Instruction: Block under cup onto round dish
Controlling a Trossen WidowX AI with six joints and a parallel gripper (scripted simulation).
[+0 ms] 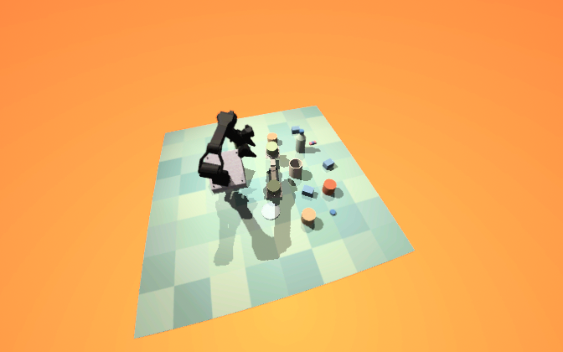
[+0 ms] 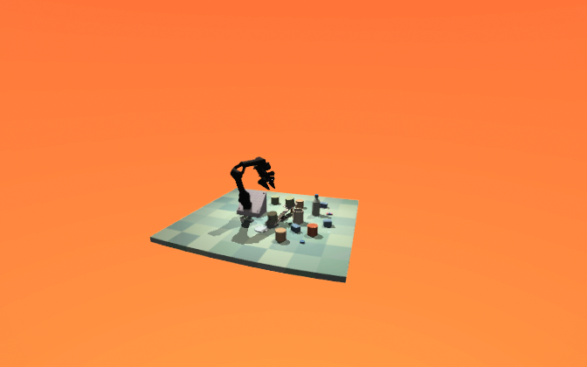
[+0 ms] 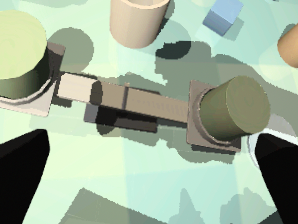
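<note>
The pale block lies 50 mm ahead of my gripper tip, 140 mm to the right of it and 180 mm below it. The rest, counted from my gripper tip: balance beam: 80 mm ahead, 10 mm to the right, 180 mm below; then beige cup: 210 mm ahead, 40 mm to the right, 180 mm below; then round white dish: 240 mm to the right, 220 mm below.
</note>
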